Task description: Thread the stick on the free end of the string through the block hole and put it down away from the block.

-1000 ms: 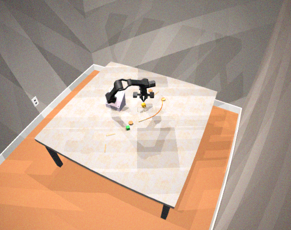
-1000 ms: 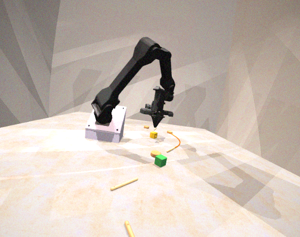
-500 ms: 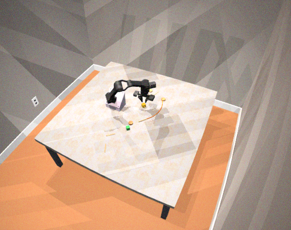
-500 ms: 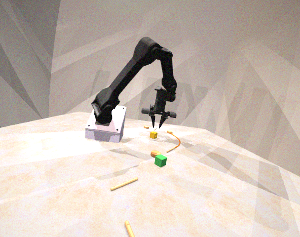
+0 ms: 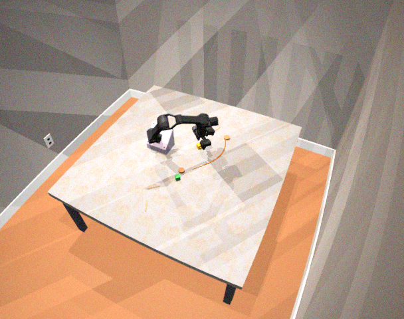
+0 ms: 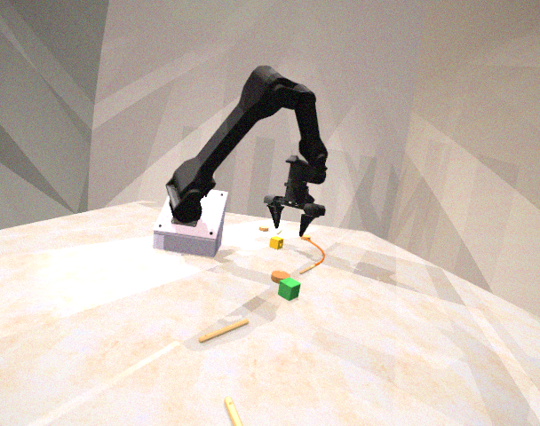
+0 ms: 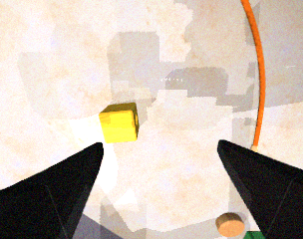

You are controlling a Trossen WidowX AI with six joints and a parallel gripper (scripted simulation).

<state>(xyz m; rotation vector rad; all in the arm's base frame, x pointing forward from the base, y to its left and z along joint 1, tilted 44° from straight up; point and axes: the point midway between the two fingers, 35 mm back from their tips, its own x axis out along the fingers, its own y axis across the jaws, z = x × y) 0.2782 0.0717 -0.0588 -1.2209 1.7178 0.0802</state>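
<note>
My gripper tip is now 40 mm above the yellow wooden block, 30 mm to the right of it and 30 mm past it. The rest, counted from my gripper tip: thin wooden stick: 120 mm to the right, 60 mm below, 50 mm ahead; then green cube: 270 mm to the right, 50 mm below, 20 mm behind.
</note>
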